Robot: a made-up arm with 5 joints. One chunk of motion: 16 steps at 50 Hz.
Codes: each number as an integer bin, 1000 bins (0 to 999) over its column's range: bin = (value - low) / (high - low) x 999, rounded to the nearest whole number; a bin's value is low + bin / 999 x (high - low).
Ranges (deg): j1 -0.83..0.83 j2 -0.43..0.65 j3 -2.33..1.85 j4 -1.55..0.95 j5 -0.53..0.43
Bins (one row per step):
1: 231 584 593 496 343
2: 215 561 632 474 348
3: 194 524 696 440 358
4: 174 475 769 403 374
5: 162 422 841 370 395
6: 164 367 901 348 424
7: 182 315 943 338 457
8: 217 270 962 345 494
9: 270 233 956 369 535
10: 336 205 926 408 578
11: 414 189 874 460 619
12: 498 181 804 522 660
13: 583 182 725 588 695
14: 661 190 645 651 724
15: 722 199 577 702 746
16: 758 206 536 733 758
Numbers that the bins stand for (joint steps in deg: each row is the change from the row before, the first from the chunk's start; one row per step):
1: -0.446 0.201 0.151 -0.309 -0.200
2: -0.473 0.176 0.314 -0.364 -0.196
3: -0.508 0.136 0.582 -0.449 -0.186
4: -0.541 0.084 0.888 -0.541 -0.171
5: -0.561 0.026 1.189 -0.624 -0.150
6: -0.557 -0.033 1.440 -0.679 -0.123
7: -0.528 -0.089 1.616 -0.704 -0.091
8: -0.469 -0.138 1.695 -0.687 -0.055
9: -0.381 -0.178 1.670 -0.627 -0.016
10: -0.272 -0.208 1.545 -0.529 0.025
11: -0.142 -0.226 1.327 -0.399 0.065
12: -0.002 -0.234 1.034 -0.244 0.104
13: 0.139 -0.233 0.704 -0.079 0.138
14: 0.268 -0.225 0.369 0.079 0.166
15: 0.370 -0.215 0.084 0.207 0.187
16: 0.430 -0.207 -0.087 0.284 0.198

